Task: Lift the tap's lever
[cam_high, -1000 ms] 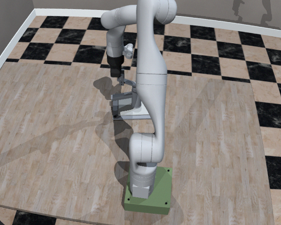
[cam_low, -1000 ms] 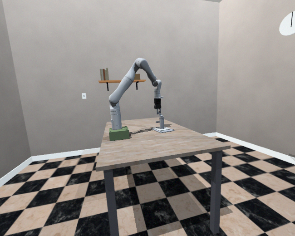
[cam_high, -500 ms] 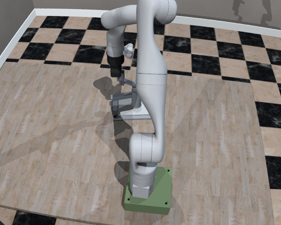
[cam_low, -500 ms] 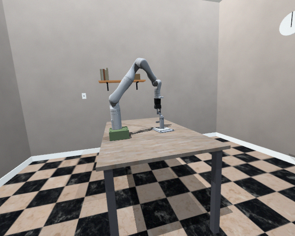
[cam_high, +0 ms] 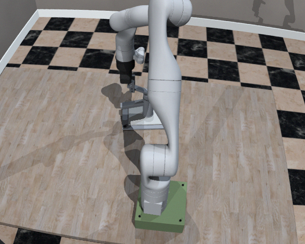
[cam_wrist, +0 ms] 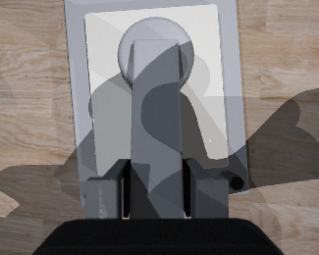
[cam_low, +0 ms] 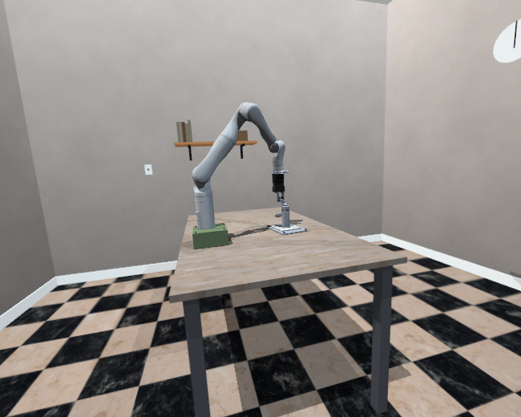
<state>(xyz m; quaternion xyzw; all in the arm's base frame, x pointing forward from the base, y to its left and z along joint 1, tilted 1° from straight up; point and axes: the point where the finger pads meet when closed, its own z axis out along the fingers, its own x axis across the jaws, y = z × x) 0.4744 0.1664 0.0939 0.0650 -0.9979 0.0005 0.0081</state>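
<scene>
Right now the flat lever is 30 mm to the right of my hand and 10 mm below it. The rest, counted from my hand: grey tap (40 mm to the right, 60 mm below).
</scene>
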